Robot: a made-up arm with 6 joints.
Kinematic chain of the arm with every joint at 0, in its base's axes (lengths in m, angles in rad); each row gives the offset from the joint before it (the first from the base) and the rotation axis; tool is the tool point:
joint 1: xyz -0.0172 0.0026 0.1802 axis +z
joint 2: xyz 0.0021 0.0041 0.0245 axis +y
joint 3: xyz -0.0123 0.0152 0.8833 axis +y
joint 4: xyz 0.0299 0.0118 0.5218 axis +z
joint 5: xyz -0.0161 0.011 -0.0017 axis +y
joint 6: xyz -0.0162 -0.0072 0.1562 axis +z
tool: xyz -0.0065 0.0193 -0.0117
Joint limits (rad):
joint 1: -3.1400..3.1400
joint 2: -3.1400..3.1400
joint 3: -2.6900..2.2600
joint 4: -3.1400..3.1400
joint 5: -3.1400..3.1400
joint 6: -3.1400..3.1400
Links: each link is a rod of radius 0.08 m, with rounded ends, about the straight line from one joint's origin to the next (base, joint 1, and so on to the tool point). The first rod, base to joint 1, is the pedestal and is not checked.
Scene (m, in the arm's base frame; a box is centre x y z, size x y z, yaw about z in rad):
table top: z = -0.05
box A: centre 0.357 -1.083 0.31 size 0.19 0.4 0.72 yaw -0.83
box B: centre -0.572 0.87 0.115 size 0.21 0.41 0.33 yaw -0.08
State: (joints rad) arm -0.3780 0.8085 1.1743 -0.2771 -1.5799 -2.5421
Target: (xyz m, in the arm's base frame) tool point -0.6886 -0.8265 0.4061
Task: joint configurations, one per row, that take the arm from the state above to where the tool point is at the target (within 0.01 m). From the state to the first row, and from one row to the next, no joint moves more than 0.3 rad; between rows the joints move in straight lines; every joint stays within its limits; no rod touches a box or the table.
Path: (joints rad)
1: -0.6050 0.6622 1.2728 -0.0837 -1.5490 -2.4766
2: -0.8321 0.5160 1.3713 0.1096 -1.5180 -2.4110
3: -1.0591 0.3697 1.4697 0.3030 -1.4871 -2.3455
4: -1.3010 0.4748 1.5119 0.2470 -1.5177 -2.3916
5: -1.5430 0.5799 1.5541 0.1911 -1.5484 -2.4378
6: -1.7849 0.6850 1.5963 0.1351 -1.5790 -2.4839
7: -2.0268 0.7901 1.6385 0.0792 -1.6097 -2.5300
8: -2.2687 0.8952 1.6807 0.0232 -1.6403 -2.5762

